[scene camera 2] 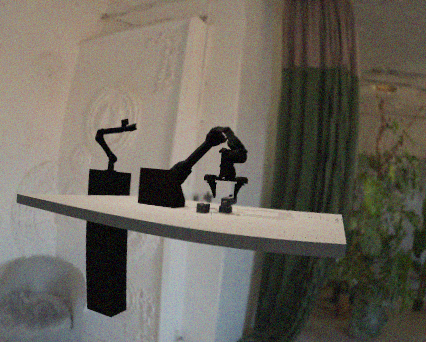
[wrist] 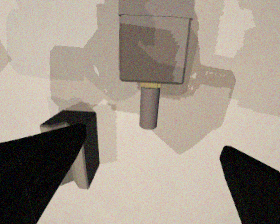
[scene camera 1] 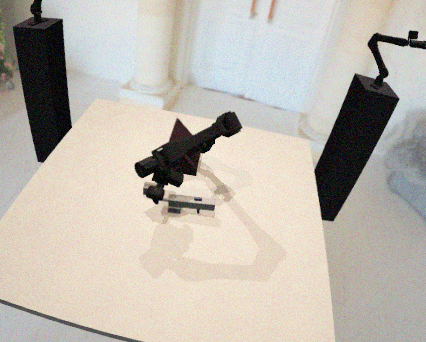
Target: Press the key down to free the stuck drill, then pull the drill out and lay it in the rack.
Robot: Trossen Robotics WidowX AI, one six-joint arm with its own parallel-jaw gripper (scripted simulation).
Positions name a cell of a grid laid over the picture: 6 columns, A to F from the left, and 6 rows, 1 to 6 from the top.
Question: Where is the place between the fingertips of my gripper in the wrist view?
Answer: At D4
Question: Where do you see a grey rack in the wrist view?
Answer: B5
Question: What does my gripper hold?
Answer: Nothing.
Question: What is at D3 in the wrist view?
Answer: A drill.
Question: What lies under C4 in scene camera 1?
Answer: My gripper.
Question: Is my gripper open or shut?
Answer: Open.
